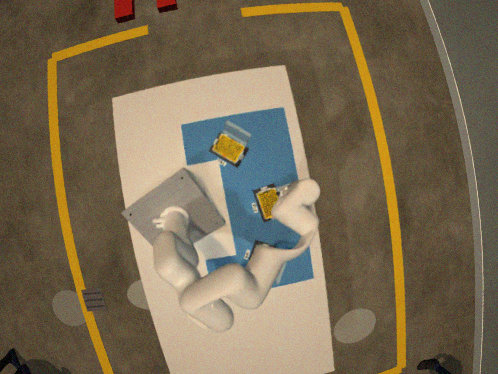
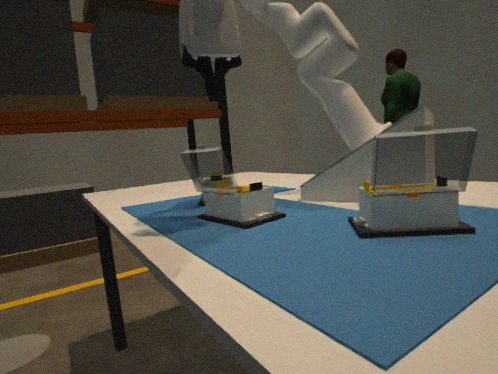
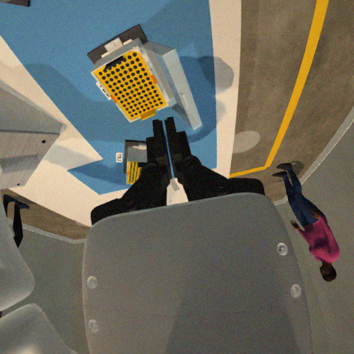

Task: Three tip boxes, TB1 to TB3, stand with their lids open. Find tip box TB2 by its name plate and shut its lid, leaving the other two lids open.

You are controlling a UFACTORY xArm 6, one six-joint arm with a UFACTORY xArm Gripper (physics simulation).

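Frame: origin at the arm's base, x ahead, y left, z up, level; millimetres.
Seen in the pictures: gripper, fingertip midpoint: (image 2: 216, 100); arm's base, link origin: (image 1: 174, 219) (image 2: 370, 146).
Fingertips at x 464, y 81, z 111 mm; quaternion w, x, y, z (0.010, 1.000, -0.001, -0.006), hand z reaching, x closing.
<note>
Offsets run from my fingertips to a thing's top centre. "pt": to the spot under its first point. Level surfaces: height alone.
Tip box TB2 {dx -58, dy -48, dz -163 mm} (image 1: 266, 202) (image 2: 240, 204) (image 3: 131, 86) is the middle box; its name plate {pt dx -109, dy -62, dz -227 mm} (image 1: 255, 207) (image 3: 103, 90) is too blurred to read surely. Its clear lid {pt dx +30, dy -22, dz -113 mm} (image 2: 202, 165) (image 3: 186, 95) stands open, leaning outward on the table-edge side. TB1 (image 1: 228, 148) (image 2: 410, 210) has its lid {pt dx -171, dy +269, dz -128 mm} (image 1: 237, 132) (image 2: 425, 157) open. TB3 (image 3: 134, 171), with its plate {pt dx -161, dy -280, dz -226 mm} (image 1: 247, 254) (image 3: 119, 157), is partly hidden by the arm and fingers; part of its open lid {pt dx -26, dy -345, dz -86 mm} (image 1: 281, 273) shows. My gripper (image 2: 214, 87) (image 3: 164, 131) is shut, empty, and above the boxes near TB2's lid side.
The boxes stand on a blue mat {dz -229 mm} (image 1: 265, 135) (image 2: 310, 260) on the pale table {dz -232 mm} (image 1: 145, 125) (image 2: 180, 265). A grey wedge-shaped base (image 1: 170, 192) (image 2: 345, 175) stands beside the mat under the arm. A shelf rack (image 2: 150, 115) and people are beyond the table.
</note>
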